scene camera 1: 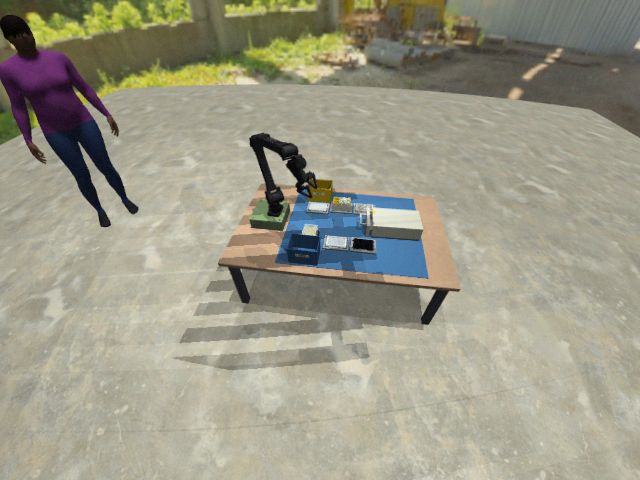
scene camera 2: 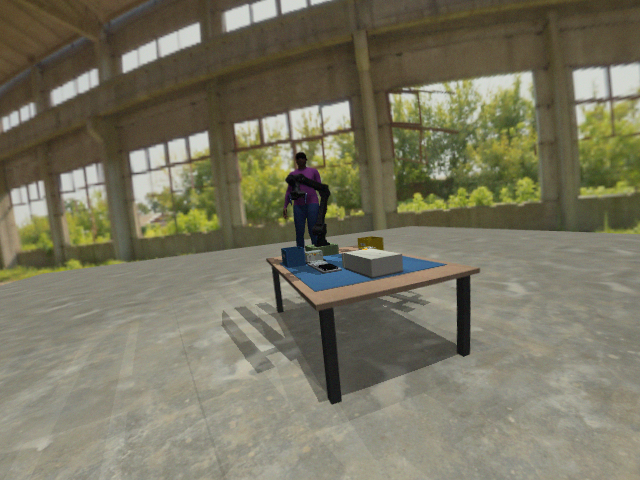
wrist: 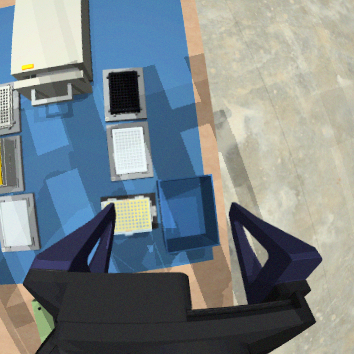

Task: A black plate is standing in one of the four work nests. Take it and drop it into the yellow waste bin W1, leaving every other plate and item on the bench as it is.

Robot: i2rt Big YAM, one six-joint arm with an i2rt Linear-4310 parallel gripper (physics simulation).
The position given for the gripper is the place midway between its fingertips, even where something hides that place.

Note:
In view: the gripper (wrist: 173,207), a black plate (wrist: 123,86) and a pale box (scene camera 1: 387,223).
The pale box shows as well in scene camera 2 (scene camera 2: 372,263).

